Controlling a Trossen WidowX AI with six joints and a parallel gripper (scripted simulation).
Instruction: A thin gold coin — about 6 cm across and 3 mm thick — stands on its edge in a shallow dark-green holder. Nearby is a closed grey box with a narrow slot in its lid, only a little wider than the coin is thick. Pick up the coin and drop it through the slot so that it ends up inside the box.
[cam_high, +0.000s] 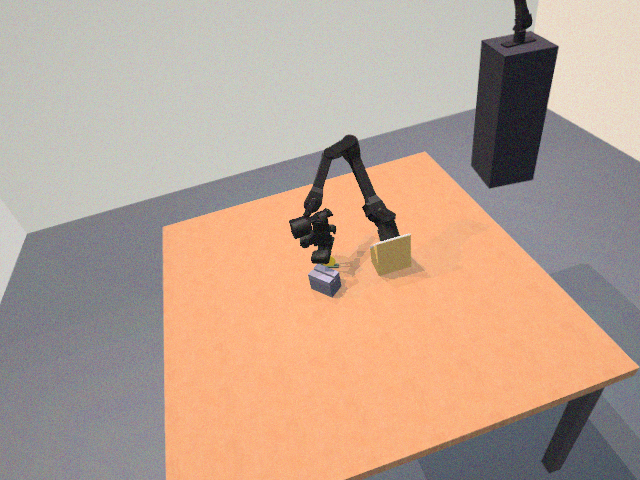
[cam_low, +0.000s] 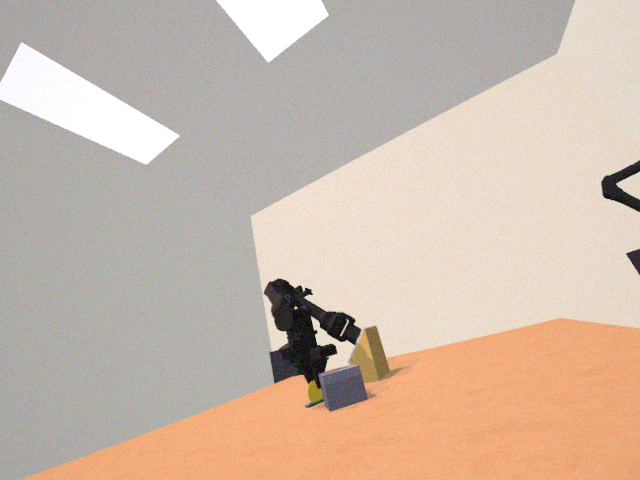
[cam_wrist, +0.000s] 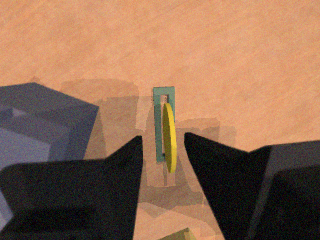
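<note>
Right now the gold coin is 10 mm below my gripper tip.
</note>
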